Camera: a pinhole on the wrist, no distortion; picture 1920 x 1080 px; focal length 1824.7 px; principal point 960.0 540.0 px. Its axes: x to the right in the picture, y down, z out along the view. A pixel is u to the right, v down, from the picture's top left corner.
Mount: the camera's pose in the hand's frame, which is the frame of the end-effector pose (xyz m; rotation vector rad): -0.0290 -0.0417 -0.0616 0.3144 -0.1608 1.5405
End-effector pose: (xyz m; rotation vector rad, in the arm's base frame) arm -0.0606 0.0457 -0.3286 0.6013 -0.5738 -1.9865
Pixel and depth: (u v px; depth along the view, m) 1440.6 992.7 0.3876
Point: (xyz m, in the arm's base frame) -0.2788 0.1988 -0.0841
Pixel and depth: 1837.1 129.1 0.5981
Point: -0.4582 -0.0429 0.1193
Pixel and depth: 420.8 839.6 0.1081
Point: -0.1337 0.1298 -0.3606
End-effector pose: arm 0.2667 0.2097 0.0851 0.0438 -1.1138 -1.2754
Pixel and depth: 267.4 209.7 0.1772
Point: 0.0925 0.1829 0.0467
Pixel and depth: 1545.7 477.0 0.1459
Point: 0.1772 0.2497 0.1023
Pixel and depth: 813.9 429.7 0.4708
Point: -0.1481 0.2949 0.1757
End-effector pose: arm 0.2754 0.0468 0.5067 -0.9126 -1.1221 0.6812
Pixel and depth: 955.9 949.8 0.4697
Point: -0.1250 -0.0122 0.6895
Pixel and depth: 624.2 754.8 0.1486
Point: 0.1972 -0.0155 0.6018
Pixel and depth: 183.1 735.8 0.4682
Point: -0.0447 -0.0790 0.8669
